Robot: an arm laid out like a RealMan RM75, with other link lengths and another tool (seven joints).
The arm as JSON. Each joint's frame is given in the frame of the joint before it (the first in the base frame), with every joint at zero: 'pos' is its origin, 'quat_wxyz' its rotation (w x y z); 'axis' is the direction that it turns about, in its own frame. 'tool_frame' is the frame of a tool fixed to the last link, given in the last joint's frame.
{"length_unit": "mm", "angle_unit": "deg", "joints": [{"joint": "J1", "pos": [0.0, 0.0, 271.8], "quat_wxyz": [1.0, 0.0, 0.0, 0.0], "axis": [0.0, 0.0, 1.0]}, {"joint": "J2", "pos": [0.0, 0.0, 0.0], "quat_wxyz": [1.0, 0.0, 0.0, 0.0], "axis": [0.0, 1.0, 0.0]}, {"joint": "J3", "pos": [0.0, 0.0, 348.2], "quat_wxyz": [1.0, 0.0, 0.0, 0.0], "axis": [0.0, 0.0, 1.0]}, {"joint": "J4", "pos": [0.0, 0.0, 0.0], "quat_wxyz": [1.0, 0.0, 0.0, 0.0], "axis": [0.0, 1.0, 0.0]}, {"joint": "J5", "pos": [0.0, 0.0, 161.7], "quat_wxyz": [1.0, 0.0, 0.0, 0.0], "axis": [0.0, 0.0, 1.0]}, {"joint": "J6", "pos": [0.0, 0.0, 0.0], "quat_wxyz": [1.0, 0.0, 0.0, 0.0], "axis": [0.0, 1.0, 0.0]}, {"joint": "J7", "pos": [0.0, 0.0, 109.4], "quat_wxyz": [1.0, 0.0, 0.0, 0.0], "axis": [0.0, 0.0, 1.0]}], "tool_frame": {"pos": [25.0, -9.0, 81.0], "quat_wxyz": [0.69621, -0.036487, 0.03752, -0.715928]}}
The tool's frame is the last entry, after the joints.
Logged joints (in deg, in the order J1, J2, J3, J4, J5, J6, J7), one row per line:
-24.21 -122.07 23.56 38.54 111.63 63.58 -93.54
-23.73 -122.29 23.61 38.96 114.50 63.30 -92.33
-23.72 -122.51 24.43 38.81 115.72 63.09 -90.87
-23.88 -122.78 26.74 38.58 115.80 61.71 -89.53
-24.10 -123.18 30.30 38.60 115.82 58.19 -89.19
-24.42 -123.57 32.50 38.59 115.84 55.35 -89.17
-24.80 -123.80 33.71 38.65 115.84 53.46 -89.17
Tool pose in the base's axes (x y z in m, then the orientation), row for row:
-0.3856 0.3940 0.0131 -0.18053 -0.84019 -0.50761 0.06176
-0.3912 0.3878 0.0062 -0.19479 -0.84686 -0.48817 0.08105
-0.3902 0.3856 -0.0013 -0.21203 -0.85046 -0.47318 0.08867
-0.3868 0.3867 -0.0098 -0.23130 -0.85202 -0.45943 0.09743
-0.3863 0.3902 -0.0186 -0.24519 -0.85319 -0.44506 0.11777
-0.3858 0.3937 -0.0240 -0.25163 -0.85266 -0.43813 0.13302
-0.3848 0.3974 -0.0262 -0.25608 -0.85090 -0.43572 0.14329
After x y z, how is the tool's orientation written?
As a quaternion, x y z w.
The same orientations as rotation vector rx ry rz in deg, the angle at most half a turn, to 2 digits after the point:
-31.28 -145.56 -87.94
-33.36 -145.04 -83.61
-36.15 -145.00 -80.68
-39.23 -144.52 -77.93
-41.10 -143.03 -74.61
-41.82 -141.70 -72.81
-42.31 -140.59 -71.99

